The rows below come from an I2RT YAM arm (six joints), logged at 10 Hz.
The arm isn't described. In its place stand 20 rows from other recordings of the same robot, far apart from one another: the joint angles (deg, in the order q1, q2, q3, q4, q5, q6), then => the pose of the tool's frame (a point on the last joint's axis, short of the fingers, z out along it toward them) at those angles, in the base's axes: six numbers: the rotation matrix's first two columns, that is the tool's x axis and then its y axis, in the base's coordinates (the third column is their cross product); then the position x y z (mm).
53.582 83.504 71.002 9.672 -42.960 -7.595 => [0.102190 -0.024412 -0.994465 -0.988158 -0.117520 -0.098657 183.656 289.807 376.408]
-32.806 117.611 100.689 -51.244 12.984 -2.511 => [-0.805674 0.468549 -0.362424 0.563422 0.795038 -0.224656 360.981 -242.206 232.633]
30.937 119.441 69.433 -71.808 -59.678 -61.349 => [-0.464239 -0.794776 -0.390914 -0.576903 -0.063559 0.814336 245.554 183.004 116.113]
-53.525 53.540 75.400 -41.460 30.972 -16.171 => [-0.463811 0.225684 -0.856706 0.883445 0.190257 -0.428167 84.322 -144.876 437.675]
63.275 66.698 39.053 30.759 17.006 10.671 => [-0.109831 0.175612 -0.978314 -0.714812 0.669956 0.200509 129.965 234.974 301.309]
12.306 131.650 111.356 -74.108 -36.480 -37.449 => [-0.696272 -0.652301 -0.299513 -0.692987 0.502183 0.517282 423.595 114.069 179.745]
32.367 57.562 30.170 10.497 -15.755 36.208 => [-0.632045 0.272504 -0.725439 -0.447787 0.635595 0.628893 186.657 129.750 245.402]
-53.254 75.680 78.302 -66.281 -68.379 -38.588 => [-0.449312 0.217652 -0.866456 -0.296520 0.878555 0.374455 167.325 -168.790 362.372]
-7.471 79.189 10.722 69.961 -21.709 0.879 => [0.022077 0.011480 -0.999690 -0.246193 0.969204 0.005693 223.073 -15.972 169.729]
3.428 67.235 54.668 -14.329 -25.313 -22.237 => [-0.253477 -0.357900 -0.898697 -0.573244 0.803915 -0.158470 263.341 31.023 314.157]
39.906 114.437 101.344 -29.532 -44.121 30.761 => [-0.882910 -0.259748 -0.391154 -0.467712 0.413013 0.781451 332.892 310.709 289.372]
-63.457 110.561 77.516 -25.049 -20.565 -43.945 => [-0.796824 0.141192 -0.587483 0.280076 0.947856 -0.152076 193.301 -358.990 186.266]
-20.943 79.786 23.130 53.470 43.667 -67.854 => [-0.855406 -0.390010 -0.340842 0.292104 0.180179 -0.939261 231.771 -115.023 196.085]
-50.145 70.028 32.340 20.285 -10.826 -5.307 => [-0.249966 0.157674 -0.955330 0.618679 0.784978 -0.032322 174.553 -198.662 226.732]
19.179 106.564 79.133 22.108 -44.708 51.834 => [-0.757864 0.328001 -0.563966 -0.484207 0.296560 0.823162 406.622 167.950 297.721]
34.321 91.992 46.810 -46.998 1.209 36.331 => [-0.999222 0.035026 0.018153 0.034287 0.998630 -0.039522 198.851 134.845 136.331]
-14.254 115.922 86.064 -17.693 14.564 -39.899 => [-0.807028 -0.435526 -0.398776 -0.149709 0.804143 -0.575275 434.870 -119.711 200.975]
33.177 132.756 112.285 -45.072 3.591 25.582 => [-0.913653 -0.082464 -0.398043 -0.144053 0.981342 0.127346 415.596 269.056 178.168]
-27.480 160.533 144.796 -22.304 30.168 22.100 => [-0.224338 0.483317 -0.846214 0.900640 0.434465 0.009379 527.168 -294.358 128.218]
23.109 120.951 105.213 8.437 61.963 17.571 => [0.075967 0.186696 -0.979476 0.627080 0.754793 0.192505 470.246 166.501 319.676]
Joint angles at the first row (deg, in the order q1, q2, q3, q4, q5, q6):
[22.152, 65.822, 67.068, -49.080, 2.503, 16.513]
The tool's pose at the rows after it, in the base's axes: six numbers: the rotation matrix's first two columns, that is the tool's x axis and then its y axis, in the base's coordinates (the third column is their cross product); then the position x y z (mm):
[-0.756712 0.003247 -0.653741 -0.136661 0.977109 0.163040 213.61 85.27 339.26]
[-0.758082 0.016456 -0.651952 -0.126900 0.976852 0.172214 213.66 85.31 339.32]
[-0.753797 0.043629 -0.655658 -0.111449 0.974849 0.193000 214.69 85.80 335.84]
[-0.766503 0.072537 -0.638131 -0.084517 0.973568 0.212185 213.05 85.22 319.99]
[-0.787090 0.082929 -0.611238 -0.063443 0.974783 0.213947 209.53 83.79 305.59]
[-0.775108 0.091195 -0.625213 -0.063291 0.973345 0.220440 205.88 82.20 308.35]
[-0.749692 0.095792 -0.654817 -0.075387 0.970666 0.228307 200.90 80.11 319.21]
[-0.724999 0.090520 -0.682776 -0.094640 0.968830 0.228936 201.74 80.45 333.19]
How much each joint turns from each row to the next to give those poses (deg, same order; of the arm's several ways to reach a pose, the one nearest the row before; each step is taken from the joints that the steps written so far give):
[0.000, 0.196, 0.261, 0.066, 0.021, 0.262]
[0.001, 0.000, 0.001, 0.043, -0.021, 0.766]
[-0.001, -0.218, -1.158, 1.661, -0.109, 1.420]
[0.000, -0.831, -3.892, 2.208, -0.132, 1.923]
[0.001, -0.699, -3.147, 0.547, 0.001, 1.072]
[0.000, -1.222, -0.347, 0.284, 0.153, 0.196]
[-0.001, -1.620, 0.981, -0.219, 0.086, -0.328]
[-0.001, 0.132, 2.646, -0.350, 0.000, -0.875]

